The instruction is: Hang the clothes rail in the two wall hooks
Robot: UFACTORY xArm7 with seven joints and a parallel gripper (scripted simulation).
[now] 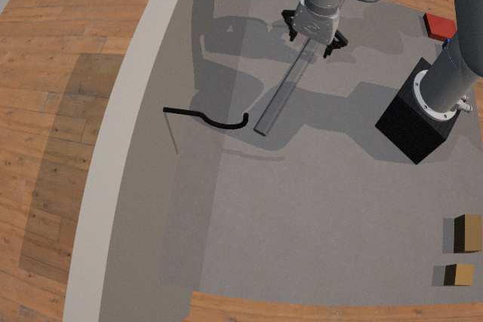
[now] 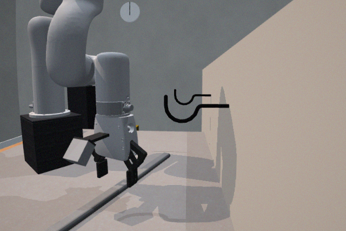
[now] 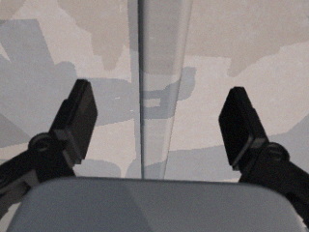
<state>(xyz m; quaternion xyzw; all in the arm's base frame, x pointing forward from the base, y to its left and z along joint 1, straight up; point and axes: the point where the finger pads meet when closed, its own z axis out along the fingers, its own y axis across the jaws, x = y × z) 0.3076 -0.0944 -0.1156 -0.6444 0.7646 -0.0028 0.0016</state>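
My hand is 3 cm above the clothes rail. Round my hand: red box (40 cm behind, 31 cm to the right, 3 cm below); then beige wall (25 cm below, 24 cm ahead, 21 cm to the left).
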